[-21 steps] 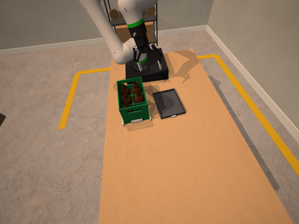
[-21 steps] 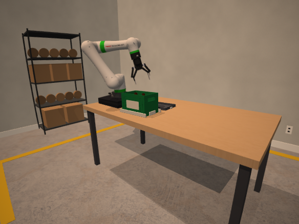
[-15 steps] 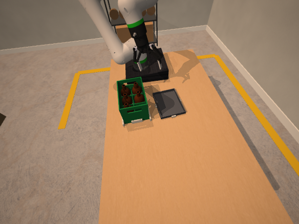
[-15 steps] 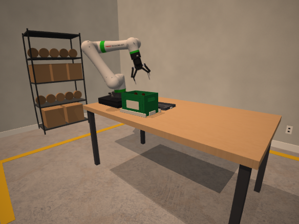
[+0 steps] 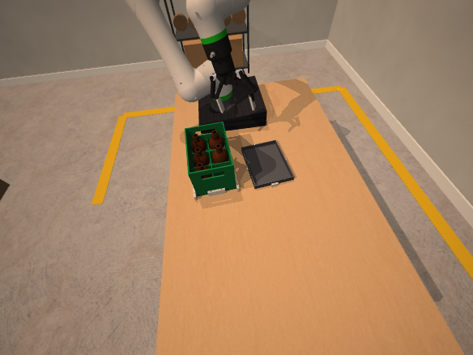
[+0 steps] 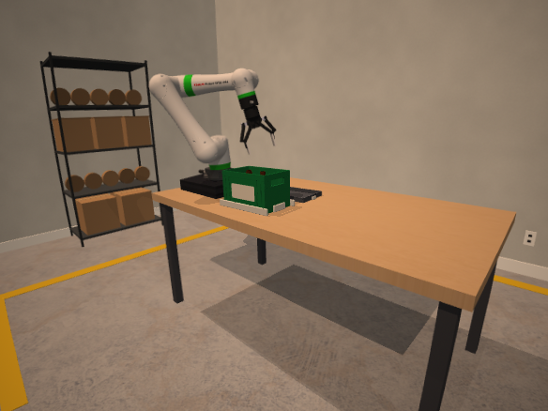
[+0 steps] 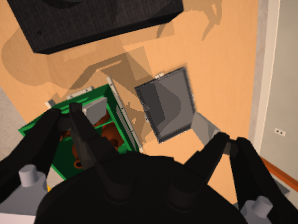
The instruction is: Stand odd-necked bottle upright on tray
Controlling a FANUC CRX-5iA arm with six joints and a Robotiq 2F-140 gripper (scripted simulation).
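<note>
The green crate is 180 mm below my hand, 160 mm to the right of it and 100 mm ahead of it. The rest, counted from my hand: dark grey tray 250 mm below, 130 mm ahead, 100 mm to the left; glass bottle 180 mm below, 120 mm to the right, 10 mm ahead.
</note>
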